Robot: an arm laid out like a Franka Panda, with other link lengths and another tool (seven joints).
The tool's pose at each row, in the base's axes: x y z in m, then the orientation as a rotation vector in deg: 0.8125 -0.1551 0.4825 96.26 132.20 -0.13; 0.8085 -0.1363 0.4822 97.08 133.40 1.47; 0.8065 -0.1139 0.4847 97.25 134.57 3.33; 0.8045 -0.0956 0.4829 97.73 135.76 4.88; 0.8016 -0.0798 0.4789 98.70 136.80 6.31; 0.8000 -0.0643 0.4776 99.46 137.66 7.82; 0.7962 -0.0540 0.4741 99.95 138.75 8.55; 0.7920 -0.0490 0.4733 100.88 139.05 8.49
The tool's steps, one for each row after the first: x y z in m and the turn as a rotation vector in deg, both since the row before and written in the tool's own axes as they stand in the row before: 0.0187 0.0023 -0.0038 -0.03 1.82 0.13; 0.0211 0.0057 -0.0059 -0.42 1.64 -0.20; 0.0181 0.0037 -0.0007 -0.10 1.66 -0.06; 0.0163 0.0017 0.0020 0.10 1.71 0.27; 0.0153 0.0032 0.0001 -0.09 1.54 0.22; 0.0112 -0.0009 0.0024 0.33 1.25 -0.07; 0.0061 -0.0025 0.0000 0.52 0.56 0.42
